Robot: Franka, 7 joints.
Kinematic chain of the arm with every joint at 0, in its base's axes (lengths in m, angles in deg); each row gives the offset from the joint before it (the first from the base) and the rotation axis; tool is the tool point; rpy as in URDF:
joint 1: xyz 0 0 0.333 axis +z
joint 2: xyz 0 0 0 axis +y
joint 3: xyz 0 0 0.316 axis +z
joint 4: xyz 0.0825 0 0 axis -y
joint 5: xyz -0.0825 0 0.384 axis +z
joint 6: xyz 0 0 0 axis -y
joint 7: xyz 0.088 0 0 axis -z
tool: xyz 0 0 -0.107 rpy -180 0 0
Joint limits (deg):
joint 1: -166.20..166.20
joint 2: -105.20..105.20
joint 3: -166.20..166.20
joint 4: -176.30..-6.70
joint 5: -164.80..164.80
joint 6: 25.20..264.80
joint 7: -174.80..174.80
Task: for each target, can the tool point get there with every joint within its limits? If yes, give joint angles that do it. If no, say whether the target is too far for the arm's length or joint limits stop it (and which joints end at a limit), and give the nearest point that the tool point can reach.
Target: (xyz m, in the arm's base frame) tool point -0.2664 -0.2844 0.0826
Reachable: yes | joints -128.11 45.96 13.30 -136.03 -98.76 54.33 -16.19
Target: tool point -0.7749 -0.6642 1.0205
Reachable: no: too far | nearest point -0.5402 -0.4630 0.8123 | short by 0.373 m
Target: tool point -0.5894 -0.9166 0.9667
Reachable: no: too far | nearest point -0.4011 -0.6238 0.7643 | short by 0.403 m
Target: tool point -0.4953 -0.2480 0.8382
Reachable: yes | joints -74.61 11.20 -96.00 -86.37 -35.96 192.77 112.24
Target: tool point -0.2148 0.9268 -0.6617
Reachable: no: too far | nearest point -0.1391 0.6000 -0.2438 | short by 0.536 m
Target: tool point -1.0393 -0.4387 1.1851
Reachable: no: too far | nearest point -0.6307 -0.2662 0.8501 | short by 0.556 m
